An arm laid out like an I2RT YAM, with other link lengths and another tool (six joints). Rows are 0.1 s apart.
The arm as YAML. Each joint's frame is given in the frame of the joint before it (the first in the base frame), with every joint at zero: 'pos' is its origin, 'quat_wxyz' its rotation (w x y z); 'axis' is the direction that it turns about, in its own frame. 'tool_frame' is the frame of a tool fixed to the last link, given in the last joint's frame.
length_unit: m
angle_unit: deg
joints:
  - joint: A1
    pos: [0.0, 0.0, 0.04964]
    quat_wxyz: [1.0, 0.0, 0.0, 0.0]
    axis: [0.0, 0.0, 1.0]
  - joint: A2
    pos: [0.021, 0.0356, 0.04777]
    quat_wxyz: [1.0, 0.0, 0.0, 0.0]
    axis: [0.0, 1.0, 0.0]
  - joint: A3
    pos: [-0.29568, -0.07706, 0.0]
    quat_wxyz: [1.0, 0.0, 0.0, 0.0]
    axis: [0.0, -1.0, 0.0]
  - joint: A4
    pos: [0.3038, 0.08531, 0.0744]
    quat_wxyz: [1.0, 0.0, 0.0, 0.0]
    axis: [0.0, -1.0, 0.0]
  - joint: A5
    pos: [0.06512, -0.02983, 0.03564]
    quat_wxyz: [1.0, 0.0, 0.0, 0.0]
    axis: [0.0, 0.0, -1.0]
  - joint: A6
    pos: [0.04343, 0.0, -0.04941]
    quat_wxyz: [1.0, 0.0, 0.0, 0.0]
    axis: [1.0, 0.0, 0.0]
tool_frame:
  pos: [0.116, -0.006, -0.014]
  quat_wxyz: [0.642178, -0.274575, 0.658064, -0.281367]
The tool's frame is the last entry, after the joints.
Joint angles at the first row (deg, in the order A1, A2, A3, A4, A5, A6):
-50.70 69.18 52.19 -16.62 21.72 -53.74
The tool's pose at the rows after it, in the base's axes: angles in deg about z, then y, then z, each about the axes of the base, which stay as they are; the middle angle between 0 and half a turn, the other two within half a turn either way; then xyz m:
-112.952 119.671 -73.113 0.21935 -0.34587 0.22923
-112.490 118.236 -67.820 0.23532 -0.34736 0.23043
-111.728 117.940 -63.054 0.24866 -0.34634 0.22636
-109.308 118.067 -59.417 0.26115 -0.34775 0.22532
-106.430 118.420 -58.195 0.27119 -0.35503 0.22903
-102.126 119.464 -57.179 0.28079 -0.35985 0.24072
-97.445 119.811 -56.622 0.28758 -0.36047 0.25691
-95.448 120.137 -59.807 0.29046 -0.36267 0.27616
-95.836 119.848 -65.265 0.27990 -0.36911 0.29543
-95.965 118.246 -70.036 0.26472 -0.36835 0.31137
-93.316 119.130 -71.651 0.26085 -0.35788 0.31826
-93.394 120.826 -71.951 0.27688 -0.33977 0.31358
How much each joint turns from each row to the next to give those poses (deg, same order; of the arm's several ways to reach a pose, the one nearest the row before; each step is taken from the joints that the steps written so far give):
0.01 1.54 0.97 2.24 -3.74 -1.28
0.06 0.56 -0.37 3.17 -4.24 -2.75
0.01 0.70 -0.49 2.00 -4.13 -1.69
0.00 1.46 0.96 0.67 -3.21 0.66
-0.01 2.41 2.78 -0.59 -1.11 2.32
0.27 2.15 4.58 -3.34 -0.74 4.04
0.54 1.02 4.13 -3.34 -0.05 4.70
1.36 1.41 4.98 -4.12 3.90 4.34
0.05 0.63 3.98 -3.60 4.76 2.42
0.07 -1.43 0.88 -1.35 4.45 1.94
1.21 -0.78 1.32 -3.44 2.26 4.46
4.22 0.89 1.03 -2.87 3.40 3.24

